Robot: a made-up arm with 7 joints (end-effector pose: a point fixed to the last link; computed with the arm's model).
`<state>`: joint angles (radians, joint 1 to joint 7).
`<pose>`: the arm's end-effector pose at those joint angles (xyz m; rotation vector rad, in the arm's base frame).
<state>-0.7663 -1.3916 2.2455 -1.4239 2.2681 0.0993 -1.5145</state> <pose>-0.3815 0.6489 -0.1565 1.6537 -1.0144 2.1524</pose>
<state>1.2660 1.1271 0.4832 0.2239 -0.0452 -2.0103 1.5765</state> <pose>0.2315 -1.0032 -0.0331 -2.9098 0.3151 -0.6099</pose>
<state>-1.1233 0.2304 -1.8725 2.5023 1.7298 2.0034 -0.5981</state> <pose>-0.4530 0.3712 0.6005 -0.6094 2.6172 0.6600</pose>
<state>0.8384 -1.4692 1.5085 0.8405 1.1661 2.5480 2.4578</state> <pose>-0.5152 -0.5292 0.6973 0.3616 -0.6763 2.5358</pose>
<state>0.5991 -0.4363 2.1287 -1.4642 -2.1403 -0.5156 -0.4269</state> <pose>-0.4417 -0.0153 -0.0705 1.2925 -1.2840 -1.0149</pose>
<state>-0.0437 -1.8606 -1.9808 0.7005 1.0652 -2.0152 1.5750</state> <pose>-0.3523 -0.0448 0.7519 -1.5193 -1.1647 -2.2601</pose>
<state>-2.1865 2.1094 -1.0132 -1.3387 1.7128 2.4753 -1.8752</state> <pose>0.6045 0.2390 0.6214 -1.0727 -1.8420 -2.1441</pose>
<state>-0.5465 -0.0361 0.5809 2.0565 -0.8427 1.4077 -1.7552</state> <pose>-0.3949 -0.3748 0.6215 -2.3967 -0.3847 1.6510</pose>
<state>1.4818 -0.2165 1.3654 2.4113 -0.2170 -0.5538 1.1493</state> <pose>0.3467 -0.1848 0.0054 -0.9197 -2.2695 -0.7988</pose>
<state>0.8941 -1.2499 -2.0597 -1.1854 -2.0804 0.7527 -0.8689</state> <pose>-0.5323 -0.5795 -0.2909 -0.9096 -0.4784 -1.0869</pose>
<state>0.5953 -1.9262 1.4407 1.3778 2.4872 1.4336 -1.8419</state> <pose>-1.0640 -0.0960 0.6374 0.4304 0.8887 0.9404</pose>
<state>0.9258 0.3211 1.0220 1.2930 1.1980 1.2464 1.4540</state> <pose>0.0410 -0.6684 -0.0750 0.5498 -2.4267 0.2325</pose>
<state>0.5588 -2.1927 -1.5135 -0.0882 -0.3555 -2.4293 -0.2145</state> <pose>-0.7243 -0.6031 0.5518 -0.9773 0.8908 -1.6107</pose>
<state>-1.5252 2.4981 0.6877 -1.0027 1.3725 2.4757 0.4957</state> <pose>-0.1950 0.9378 -0.0238 1.1913 -0.2884 2.8336</pose>
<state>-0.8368 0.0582 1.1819 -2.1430 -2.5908 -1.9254 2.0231</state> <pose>-0.0606 0.2123 -0.0651 1.4870 1.7000 -1.3790</pose>
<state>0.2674 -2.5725 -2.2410 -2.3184 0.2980 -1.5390 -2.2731</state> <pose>-0.4000 -0.4968 0.1533 -0.1152 -1.1062 -1.6870</pose>
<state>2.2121 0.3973 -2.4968 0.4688 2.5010 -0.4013 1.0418</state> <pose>0.1278 0.0902 -0.0567 -0.4431 -0.8929 -0.7086</pose>
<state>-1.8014 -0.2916 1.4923 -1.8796 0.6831 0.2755 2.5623</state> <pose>0.6671 0.3757 0.4713 -0.9259 -2.2964 -1.8762</pose>
